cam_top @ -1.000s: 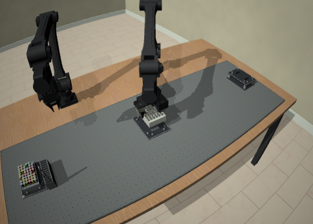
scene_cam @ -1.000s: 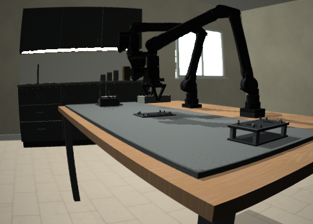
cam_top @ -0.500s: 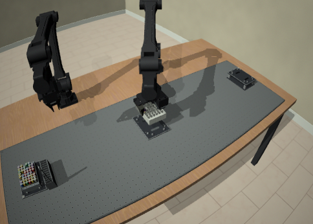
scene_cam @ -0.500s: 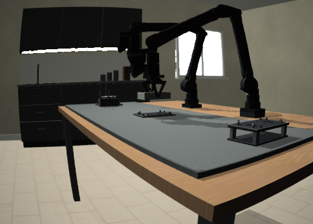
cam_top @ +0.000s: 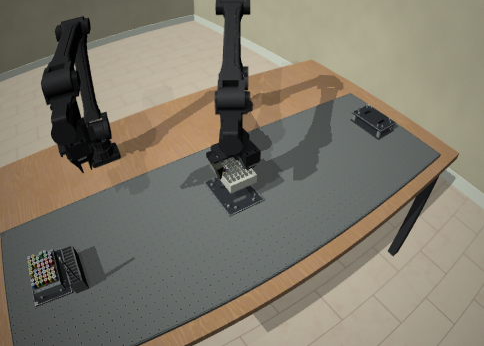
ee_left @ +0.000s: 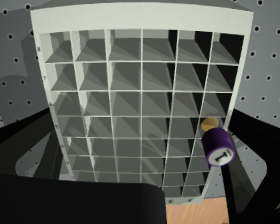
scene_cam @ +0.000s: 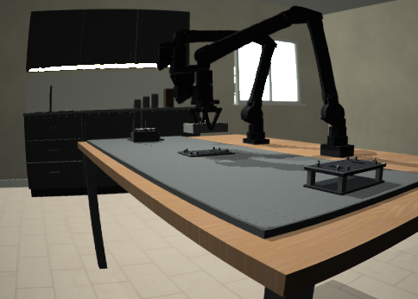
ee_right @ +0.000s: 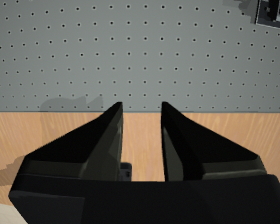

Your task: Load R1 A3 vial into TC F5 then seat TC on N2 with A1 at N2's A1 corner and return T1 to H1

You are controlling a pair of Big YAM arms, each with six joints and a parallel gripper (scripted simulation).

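My left gripper is now right at the tube carrier TC. Also, from my left hand: holder H1: 60 mm ahead, 550 mm to the right, 80 mm below.
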